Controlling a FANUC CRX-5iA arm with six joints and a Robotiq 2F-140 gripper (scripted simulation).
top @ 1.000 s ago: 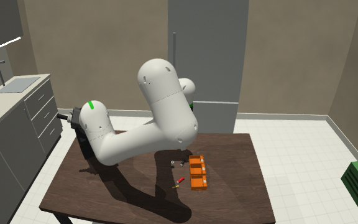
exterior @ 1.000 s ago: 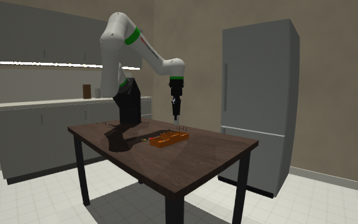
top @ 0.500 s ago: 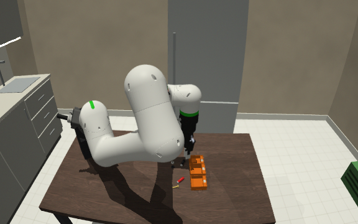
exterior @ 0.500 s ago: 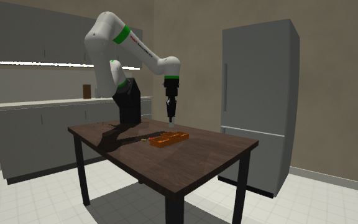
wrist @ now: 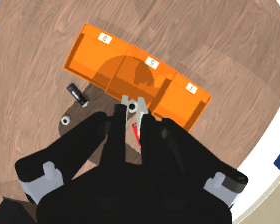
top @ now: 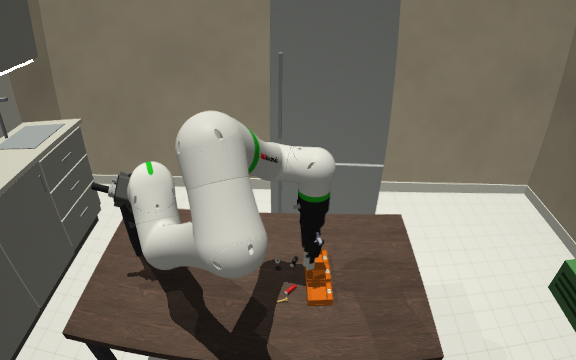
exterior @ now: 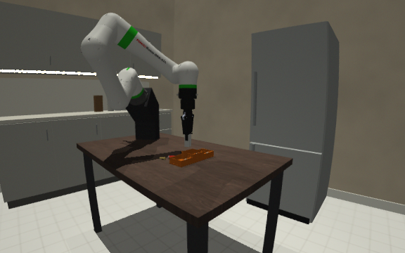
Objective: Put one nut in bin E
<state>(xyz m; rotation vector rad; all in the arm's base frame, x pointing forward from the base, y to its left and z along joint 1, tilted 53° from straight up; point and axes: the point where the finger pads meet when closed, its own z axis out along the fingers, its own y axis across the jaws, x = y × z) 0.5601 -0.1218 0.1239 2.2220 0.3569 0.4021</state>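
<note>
Now: the red piece 7 cm behind my hand, 3 cm to the right of it and 9 cm below it. Round my hand: dark cylinder: 2 cm behind, 10 cm to the left, 9 cm below; then yellow screw: 11 cm behind, 8 cm to the right, 10 cm below.
</note>
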